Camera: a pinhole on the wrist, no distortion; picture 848 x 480 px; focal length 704.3 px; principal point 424.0 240.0 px. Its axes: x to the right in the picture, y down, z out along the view. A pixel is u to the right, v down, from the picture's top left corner.
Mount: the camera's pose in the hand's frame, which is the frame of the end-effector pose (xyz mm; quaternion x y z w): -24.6 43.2 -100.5 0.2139 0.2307 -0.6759 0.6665
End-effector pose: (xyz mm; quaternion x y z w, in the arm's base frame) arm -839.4 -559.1 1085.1 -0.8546 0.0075 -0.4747 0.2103
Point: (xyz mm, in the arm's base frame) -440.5 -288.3 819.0
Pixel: 77.0 185.3
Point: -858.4 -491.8 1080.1
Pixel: 512.1 209.5
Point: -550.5 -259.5 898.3
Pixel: 216.4 181.8
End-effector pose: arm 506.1 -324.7 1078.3 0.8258 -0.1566 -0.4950 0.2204
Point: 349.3 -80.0 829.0
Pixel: 618.9 265.2
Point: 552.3 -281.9 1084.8
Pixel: 702.1 402.6
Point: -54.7 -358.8 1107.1
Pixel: outside the picture
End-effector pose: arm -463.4 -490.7 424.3 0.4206 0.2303 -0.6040 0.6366
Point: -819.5 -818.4 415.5
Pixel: 454.2 427.3
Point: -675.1 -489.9 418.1
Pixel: 732.6 218.0
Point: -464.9 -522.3 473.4
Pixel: 83.7 236.2
